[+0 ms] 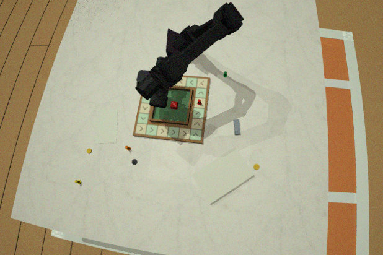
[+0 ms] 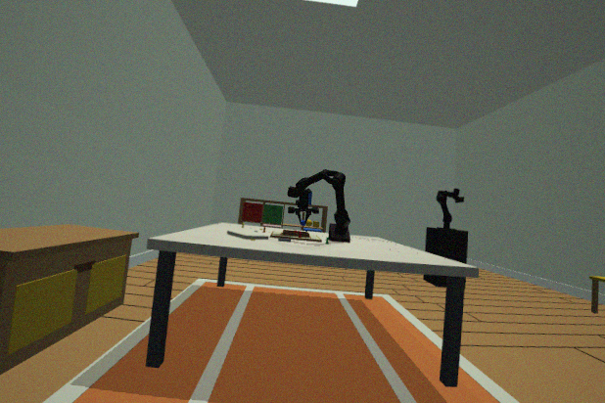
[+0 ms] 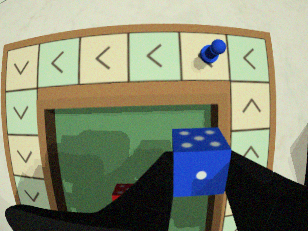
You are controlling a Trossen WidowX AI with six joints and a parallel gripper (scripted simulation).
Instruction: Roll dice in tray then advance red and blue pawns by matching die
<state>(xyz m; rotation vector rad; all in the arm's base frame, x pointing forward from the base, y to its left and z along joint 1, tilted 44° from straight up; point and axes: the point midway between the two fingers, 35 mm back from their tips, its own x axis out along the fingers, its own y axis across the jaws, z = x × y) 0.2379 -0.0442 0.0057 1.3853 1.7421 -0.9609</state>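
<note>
Now: the red pawn 2 cm ahead of my gripper tip, 16 cm to the left of it and 6 cm below it. Round my gripper tip: green tray (4 cm ahead, 4 cm to the left, 8 cm below); orange pawn (24 cm ahead, 10 cm to the right, 7 cm below); blue pawn (3 cm behind, 7 cm to the right, 6 cm below).
</note>
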